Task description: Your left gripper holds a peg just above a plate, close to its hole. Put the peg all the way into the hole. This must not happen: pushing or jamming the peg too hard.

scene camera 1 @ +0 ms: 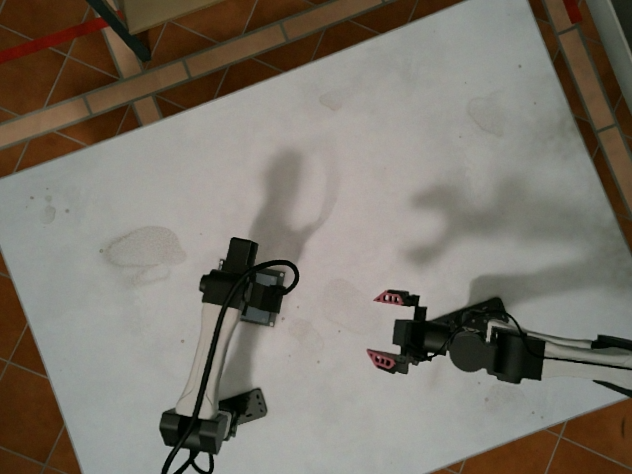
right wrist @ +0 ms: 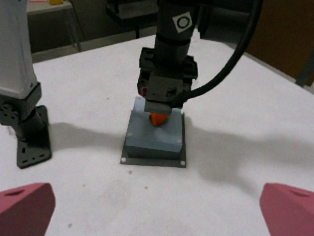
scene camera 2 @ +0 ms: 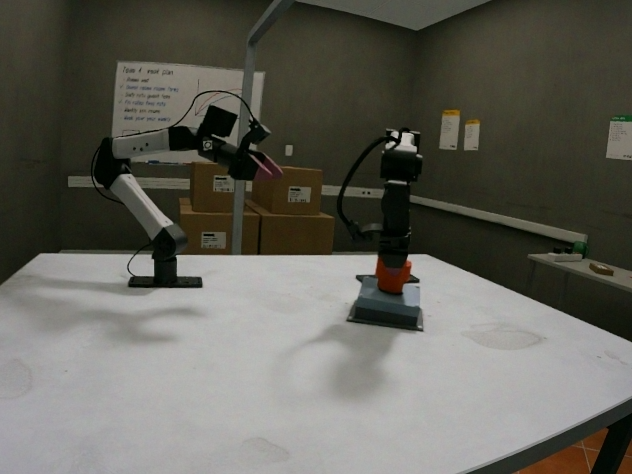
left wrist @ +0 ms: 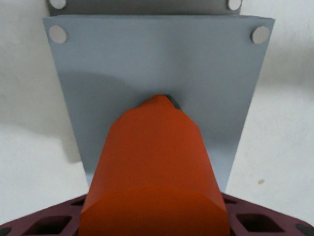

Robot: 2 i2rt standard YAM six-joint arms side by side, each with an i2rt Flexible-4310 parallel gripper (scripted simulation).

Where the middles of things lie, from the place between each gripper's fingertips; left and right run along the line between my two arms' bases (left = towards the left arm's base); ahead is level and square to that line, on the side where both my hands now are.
My left gripper point(scene camera 2: 394, 271) is now 2 cm above the orange peg point(scene camera 2: 386, 282). Also, from my left hand: blue-grey plate point(scene camera 2: 373, 298) (1 cm behind, 1 cm to the left, 7 cm below).
I see the orange peg 260 mm to the left of my right hand point(scene camera 2: 277, 177), 200 mm below it and 140 mm ahead of it. From my right hand the other things lie so: blue-grey plate 260 mm to the left, 260 mm below, 130 mm ahead.
